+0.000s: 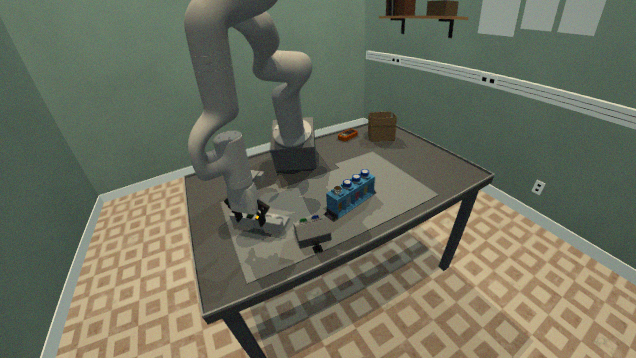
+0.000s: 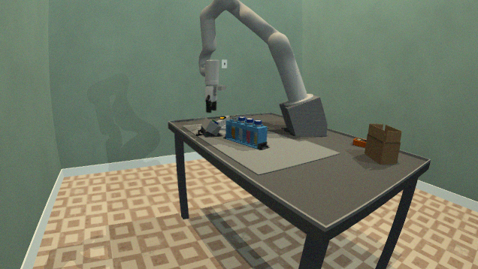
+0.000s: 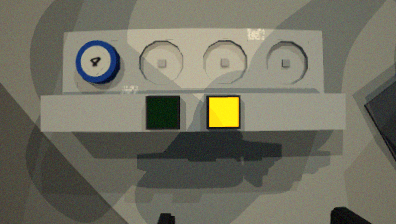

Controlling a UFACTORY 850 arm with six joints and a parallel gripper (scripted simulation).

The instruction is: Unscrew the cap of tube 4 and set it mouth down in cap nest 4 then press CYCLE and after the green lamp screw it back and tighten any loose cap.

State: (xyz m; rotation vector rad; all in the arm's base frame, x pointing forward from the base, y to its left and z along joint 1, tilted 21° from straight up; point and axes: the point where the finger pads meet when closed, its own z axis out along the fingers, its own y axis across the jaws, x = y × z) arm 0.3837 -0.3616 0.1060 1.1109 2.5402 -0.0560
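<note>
My hand is 15 cm past the blue cap marked 4, 1 cm to the right of it and 9 cm above it. Also, from my hand: blue key 9 cm ahead, 21 cm to the left, 4 cm below; then green key 7 cm ahead, 16 cm to the left, 4 cm below; then grey key housing 10 cm ahead, 18 cm to the left, 5 cm below.
</note>
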